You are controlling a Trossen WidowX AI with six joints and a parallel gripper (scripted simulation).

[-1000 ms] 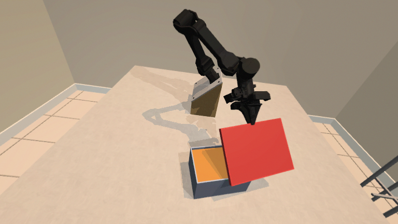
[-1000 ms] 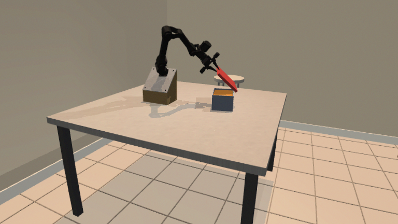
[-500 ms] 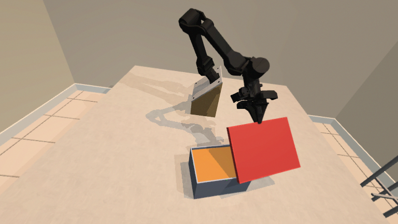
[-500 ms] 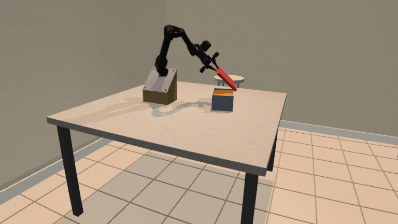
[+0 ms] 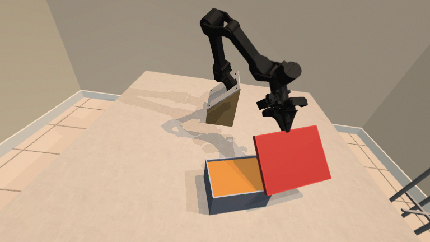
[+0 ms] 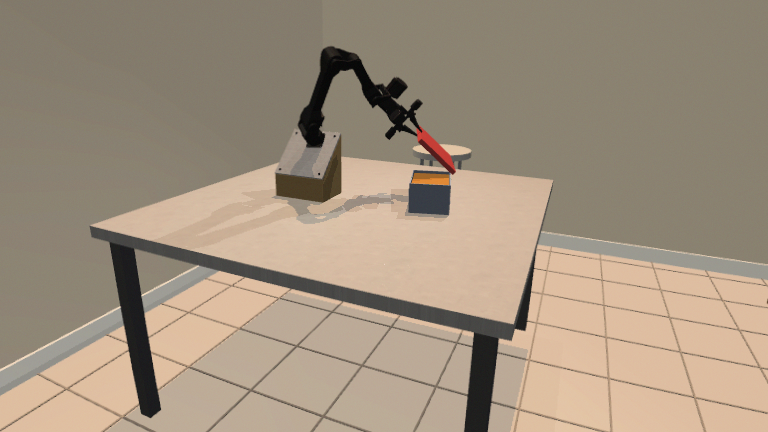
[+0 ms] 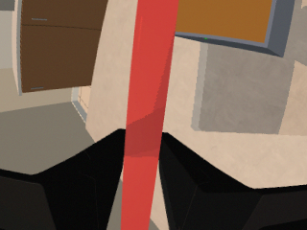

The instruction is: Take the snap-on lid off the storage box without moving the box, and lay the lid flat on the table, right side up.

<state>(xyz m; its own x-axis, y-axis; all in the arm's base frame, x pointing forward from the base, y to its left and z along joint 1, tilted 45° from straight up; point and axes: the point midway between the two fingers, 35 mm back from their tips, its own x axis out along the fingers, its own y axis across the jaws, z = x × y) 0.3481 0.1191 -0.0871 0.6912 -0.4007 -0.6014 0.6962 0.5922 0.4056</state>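
My gripper tip is 6 cm short of the red lid, 5 cm above it and 2 cm to the right of it. The rest, counted from my gripper tip: storage box 18 cm below, 15 cm to the right, 8 cm ahead.
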